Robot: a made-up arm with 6 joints.
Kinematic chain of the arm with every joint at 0, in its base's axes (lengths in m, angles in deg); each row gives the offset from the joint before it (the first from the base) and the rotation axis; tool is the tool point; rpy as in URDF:
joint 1: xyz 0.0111 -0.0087 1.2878 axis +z
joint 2: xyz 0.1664 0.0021 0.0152 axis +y
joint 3: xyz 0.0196 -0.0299 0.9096 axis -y
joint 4: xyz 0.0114 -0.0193 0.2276 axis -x
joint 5: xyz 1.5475 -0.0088 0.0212 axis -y
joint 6: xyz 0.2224 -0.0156 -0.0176 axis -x
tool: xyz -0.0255 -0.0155 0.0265 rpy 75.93 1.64 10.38
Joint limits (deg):
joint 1: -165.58..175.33
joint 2: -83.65..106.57
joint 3: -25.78..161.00
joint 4: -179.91..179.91
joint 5: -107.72..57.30
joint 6: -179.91..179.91
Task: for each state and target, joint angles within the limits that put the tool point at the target. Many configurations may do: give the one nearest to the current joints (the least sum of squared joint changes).
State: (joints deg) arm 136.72 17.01 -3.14 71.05 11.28 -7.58
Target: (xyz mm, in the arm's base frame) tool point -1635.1 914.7 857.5
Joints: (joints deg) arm 150.54 28.36 -25.23 72.23 12.13 -7.13
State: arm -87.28 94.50 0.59 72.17 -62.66 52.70
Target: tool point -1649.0 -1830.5 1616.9
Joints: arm -127.66 45.45 27.76 74.78 -67.10 52.46
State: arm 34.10 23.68 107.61 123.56 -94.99 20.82
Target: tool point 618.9 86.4 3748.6
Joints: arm 25.89 23.07 99.05 122.10 -87.62 21.18
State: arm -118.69 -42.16 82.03 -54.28 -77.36 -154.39
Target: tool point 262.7 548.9 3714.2
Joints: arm -107.17 -23.77 77.59 -52.79 -57.59 -154.41
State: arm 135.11 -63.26 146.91 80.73 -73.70 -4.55
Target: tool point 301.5 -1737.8 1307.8
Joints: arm 92.24 -37.32 161.00 87.33 -100.40 -7.79
